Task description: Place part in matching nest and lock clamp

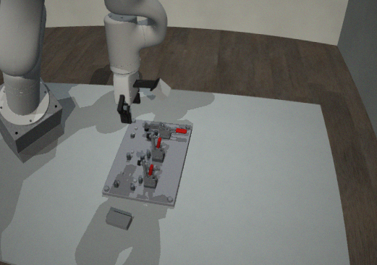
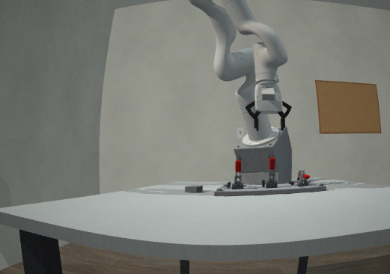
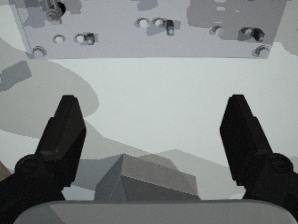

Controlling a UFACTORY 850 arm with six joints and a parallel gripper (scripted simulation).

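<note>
My gripper is now 1 cm past the part, 26 cm to the left of it and 21 cm above it. From my hand the other things lie so: fixture plate 4 cm ahead, 21 cm below.
</note>
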